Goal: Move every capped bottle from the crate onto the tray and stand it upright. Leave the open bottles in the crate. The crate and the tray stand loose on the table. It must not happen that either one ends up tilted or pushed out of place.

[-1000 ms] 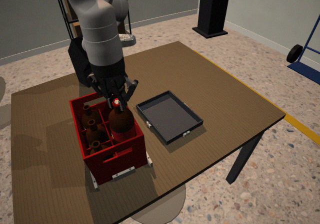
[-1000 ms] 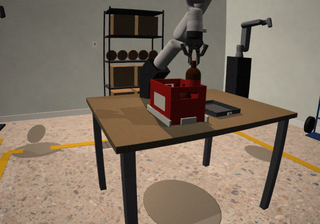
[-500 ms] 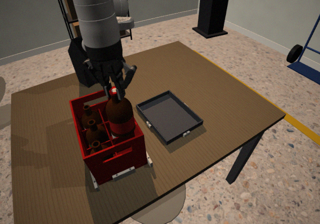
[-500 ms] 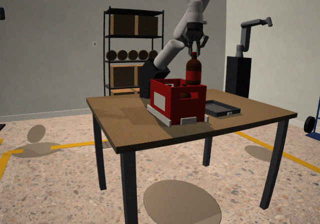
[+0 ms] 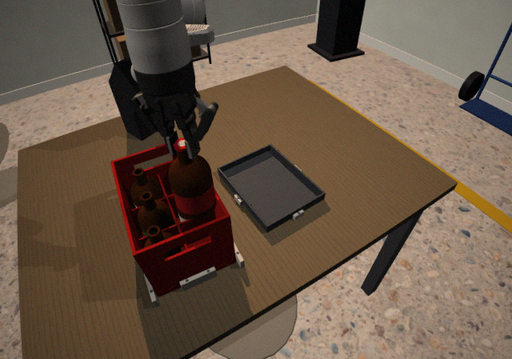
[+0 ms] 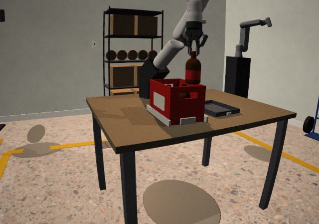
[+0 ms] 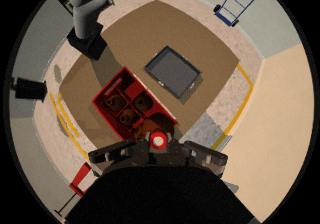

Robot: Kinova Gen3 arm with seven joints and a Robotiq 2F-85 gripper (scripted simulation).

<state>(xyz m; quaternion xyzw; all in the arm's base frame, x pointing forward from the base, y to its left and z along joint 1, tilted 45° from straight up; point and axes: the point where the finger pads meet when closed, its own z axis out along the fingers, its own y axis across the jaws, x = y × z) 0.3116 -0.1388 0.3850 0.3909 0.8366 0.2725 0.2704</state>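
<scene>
Now: the glass bottle 7 cm below my hand. The rest, counted from my hand: red crate (25 cm below, 9 cm behind, 5 cm to the right); then dark grey tray (32 cm below, 22 cm to the left, 13 cm behind).
</scene>
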